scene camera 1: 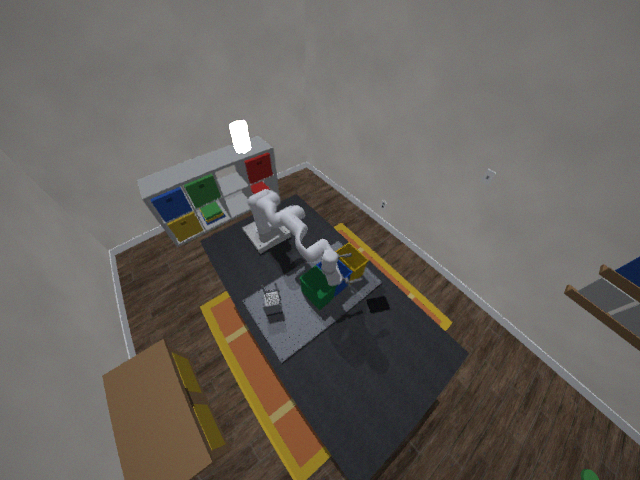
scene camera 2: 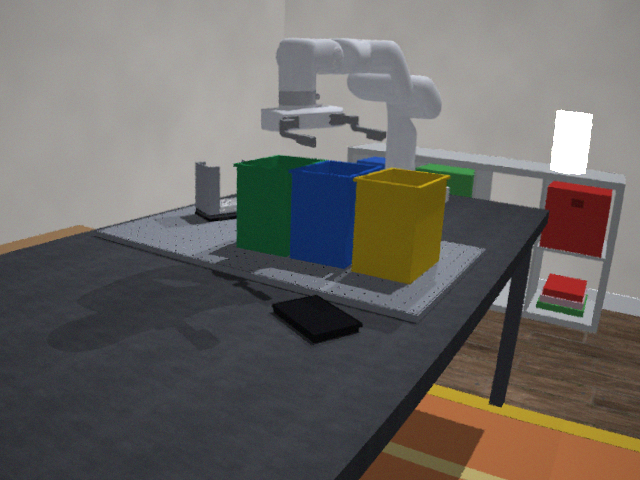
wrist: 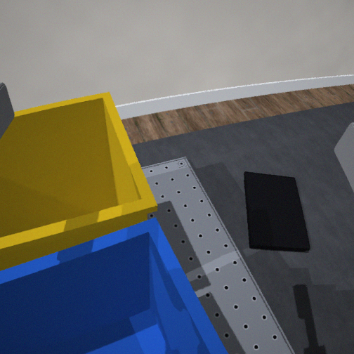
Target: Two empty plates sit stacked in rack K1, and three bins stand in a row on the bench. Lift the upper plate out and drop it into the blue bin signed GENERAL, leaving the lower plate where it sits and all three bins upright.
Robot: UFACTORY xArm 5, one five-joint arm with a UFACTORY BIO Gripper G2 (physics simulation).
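Places are measured from the arm's base along level axes (x back, y right, z up), in centimetres.
Pixels of known places: hand, tool point: [scene camera 1: 352, 267] [scene camera 2: 342, 137]; arm's base, link origin: [scene camera 1: 263, 228].
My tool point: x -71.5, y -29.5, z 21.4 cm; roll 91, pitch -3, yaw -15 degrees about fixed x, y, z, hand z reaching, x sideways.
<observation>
Ahead of a thing's pixels: the offset from my tool point to its top centre. "pt": to the spot under its first point. Level surfaces: height alone.
My gripper [scene camera 1: 349, 267] [scene camera 2: 345, 138] [wrist: 176, 132] is open and empty, above the row of bins. The blue bin @[dz -7.2, dx +8.0, dy +6.6 cm] [scene camera 2: 323, 214] [wrist: 75, 300] stands upright between the green bin @[dz -7.2, dx +5.1, dy +19.3 cm] [scene camera 1: 315, 290] [scene camera 2: 262, 206] and the yellow bin @[dz -7.2, dx +10.2, dy -7.6 cm] [scene camera 1: 356, 266] [scene camera 2: 398, 227] [wrist: 55, 155], which are also upright. In the wrist view the blue and yellow bins lie low and left between the finger edges. No sign is readable on them. Rack K1 @[dz -11.3, dx +13.9, dy +46.1 cm] [scene camera 1: 273, 311] [scene camera 2: 207, 187] stands beyond the green bin. A speckled pale plate top @[pt dz -22.6, dx +15.6, dy +45.9 cm] [scene camera 1: 271, 298] shows in it; whether two plates are stacked cannot be told.
A grey perforated board @[dz -24.9 cm] [scene camera 1: 289, 335] [scene camera 2: 170, 240] [wrist: 205, 225] lies under the bins and rack. A flat black block @[dz -25.0, dx -19.2, dy -10.8 cm] [scene camera 1: 377, 304] [scene camera 2: 316, 319] [wrist: 276, 212] lies on the dark bench @[dz -26.5 cm] [scene camera 1: 382, 392] [scene camera 2: 155, 403] beside the board's edge.
</observation>
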